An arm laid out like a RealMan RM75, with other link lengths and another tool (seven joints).
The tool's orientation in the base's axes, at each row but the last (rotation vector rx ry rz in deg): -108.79 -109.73 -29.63; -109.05 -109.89 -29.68; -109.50 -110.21 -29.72; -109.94 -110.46 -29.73; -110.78 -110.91 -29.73; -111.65 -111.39 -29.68; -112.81 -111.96 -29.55; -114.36 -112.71 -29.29; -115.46 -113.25 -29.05
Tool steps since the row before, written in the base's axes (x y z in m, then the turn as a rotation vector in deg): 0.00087 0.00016 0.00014 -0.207 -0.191 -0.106; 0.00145 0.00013 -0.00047 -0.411 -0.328 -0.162; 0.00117 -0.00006 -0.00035 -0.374 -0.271 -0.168; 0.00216 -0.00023 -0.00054 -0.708 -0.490 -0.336; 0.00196 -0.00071 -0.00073 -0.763 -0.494 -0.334; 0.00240 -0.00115 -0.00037 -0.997 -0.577 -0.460; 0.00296 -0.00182 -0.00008 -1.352 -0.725 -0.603; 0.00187 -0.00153 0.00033 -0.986 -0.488 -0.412; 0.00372 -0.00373 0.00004 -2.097 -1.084 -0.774
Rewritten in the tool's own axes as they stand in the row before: 0.00021 0.00087 -0.00005 -0.218 -0.208 -0.005; -0.00014 0.00146 0.00045 -0.363 -0.413 -0.024; -0.00023 0.00117 0.00026 -0.317 -0.375 0.009; -0.00048 0.00216 0.00034 -0.590 -0.710 0.045; -0.00098 0.00195 0.00030 -0.592 -0.765 0.041; -0.00119 0.00240 -0.00019 -0.725 -1.001 0.107; -0.00165 0.00298 -0.00069 -0.923 -1.357 0.153; -0.00122 0.00192 -0.00089 -0.624 -0.990 0.105; -0.00333 0.00383 -0.00142 -1.325 -2.099 0.112
